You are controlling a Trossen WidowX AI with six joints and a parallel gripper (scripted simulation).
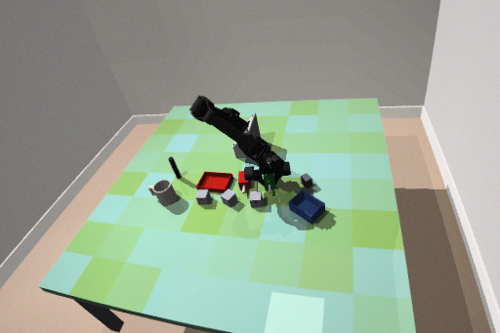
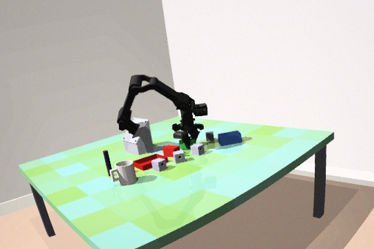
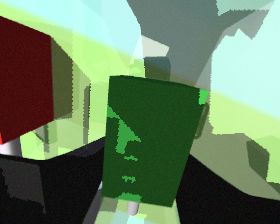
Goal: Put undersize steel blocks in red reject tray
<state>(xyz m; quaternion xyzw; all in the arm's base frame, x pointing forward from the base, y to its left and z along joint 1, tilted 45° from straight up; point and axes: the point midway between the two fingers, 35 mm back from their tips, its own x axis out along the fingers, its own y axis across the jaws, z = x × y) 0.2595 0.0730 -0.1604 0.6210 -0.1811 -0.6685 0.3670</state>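
My gripper tip is 1 cm short of the green GO gauge and 2 cm below it. Round my gripper tip: steel block 10 cm ahead, 3 cm to the right, 1 cm above; then blue tray 11 cm ahead, 17 cm to the left; then darker grey block 2 cm behind, 15 cm to the left, 1 cm above.
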